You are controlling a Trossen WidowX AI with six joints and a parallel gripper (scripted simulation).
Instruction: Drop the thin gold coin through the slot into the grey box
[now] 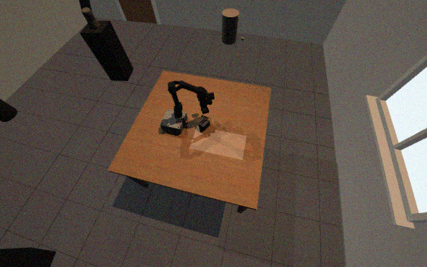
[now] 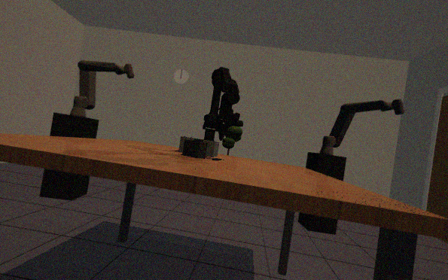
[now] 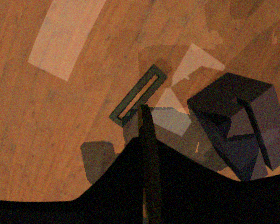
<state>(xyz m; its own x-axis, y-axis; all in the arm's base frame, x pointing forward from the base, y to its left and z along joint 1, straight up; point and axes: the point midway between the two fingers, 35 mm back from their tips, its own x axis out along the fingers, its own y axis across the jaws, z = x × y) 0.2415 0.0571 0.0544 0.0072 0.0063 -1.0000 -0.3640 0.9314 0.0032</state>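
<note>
The gold coin lies 20 mm above my gripper tip.
</note>
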